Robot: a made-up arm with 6 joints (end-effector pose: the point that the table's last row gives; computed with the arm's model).
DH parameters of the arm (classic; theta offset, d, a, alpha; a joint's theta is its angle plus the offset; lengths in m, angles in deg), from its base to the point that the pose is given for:
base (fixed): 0 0.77 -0.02 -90
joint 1: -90 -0.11 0.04 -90
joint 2: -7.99 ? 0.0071 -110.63
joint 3: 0 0.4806 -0.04 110.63
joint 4: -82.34 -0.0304 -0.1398 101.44
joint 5: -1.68 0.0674 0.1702 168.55
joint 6: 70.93 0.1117 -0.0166 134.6
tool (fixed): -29.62 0.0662 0 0
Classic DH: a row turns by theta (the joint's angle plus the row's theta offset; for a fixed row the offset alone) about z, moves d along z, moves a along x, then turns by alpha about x.
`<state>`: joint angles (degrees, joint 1 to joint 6).
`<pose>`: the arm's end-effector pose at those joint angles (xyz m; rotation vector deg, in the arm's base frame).
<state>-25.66 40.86 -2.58 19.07 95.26 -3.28</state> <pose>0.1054 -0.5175 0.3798 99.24 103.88 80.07</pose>
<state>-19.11 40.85 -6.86 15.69 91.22 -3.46</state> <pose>0.0503 -0.5079 0.3702 102.08 112.14 74.41</pose>
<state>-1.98 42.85 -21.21 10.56 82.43 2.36</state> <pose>-0.1028 -0.4487 0.3597 -94.94 -124.52 -65.78</pose>
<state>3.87 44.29 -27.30 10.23 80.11 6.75</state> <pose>-0.1609 -0.4175 0.3656 -85.42 -118.32 -64.13</pose>
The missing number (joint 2, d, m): -0.052
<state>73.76 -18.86 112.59 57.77 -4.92 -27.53</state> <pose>0.1315 -0.5116 1.0401 -61.67 121.73 109.16</pose>
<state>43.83 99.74 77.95 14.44 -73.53 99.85</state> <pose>-0.6410 0.0788 0.5092 -136.66 59.74 10.95</pose>
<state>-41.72 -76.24 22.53 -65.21 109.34 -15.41</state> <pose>-0.5405 0.0350 1.1527 -2.77 -38.92 -56.04</pose>
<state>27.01 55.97 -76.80 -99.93 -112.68 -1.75</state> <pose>-0.2107 -0.6546 0.6797 83.12 31.82 -76.62</pose>
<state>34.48 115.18 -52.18 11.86 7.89 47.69</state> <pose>-0.4070 -0.0363 0.6369 13.05 -35.74 167.86</pose>
